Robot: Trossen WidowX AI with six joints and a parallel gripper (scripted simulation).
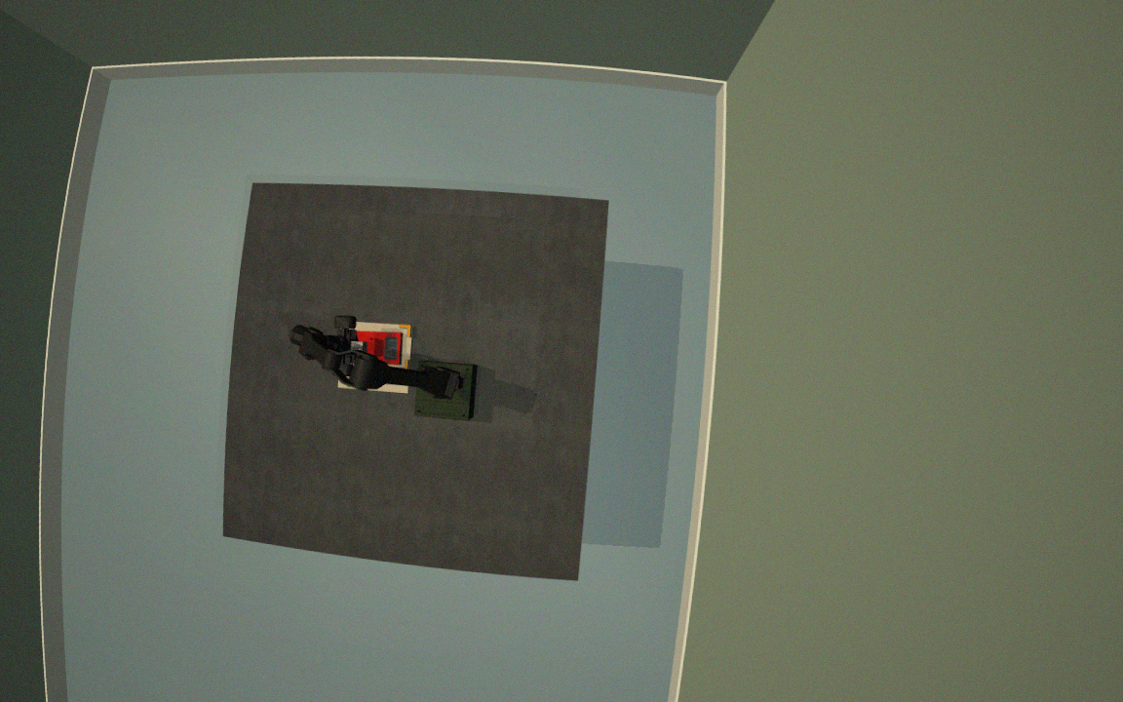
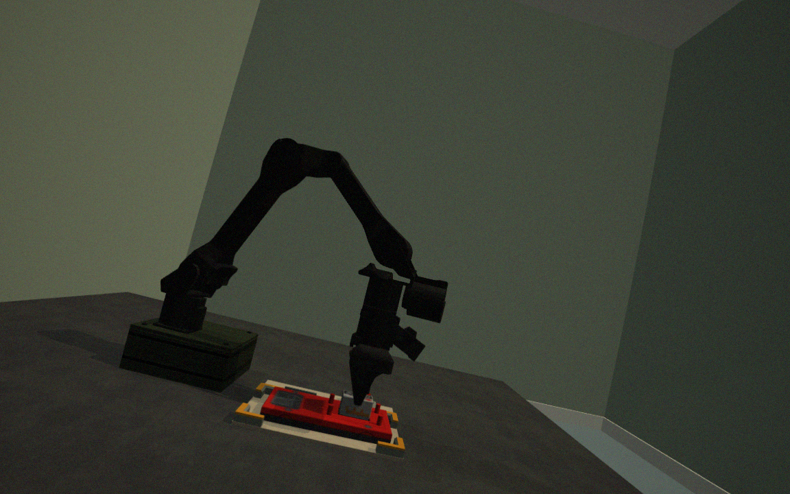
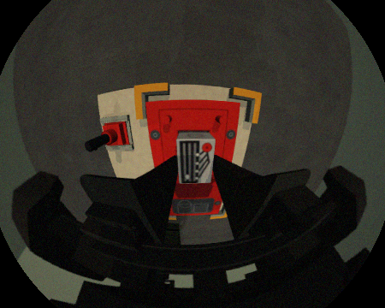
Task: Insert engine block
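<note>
Now: the beige base plate 40 mm behind my gripper tip, 30 mm below it and 10 mm to the left of it. From my gripper tip the other things lie so: grey engine block (10 mm below); then black post (110 mm to the left, 10 mm below, 10 mm ahead).
</note>
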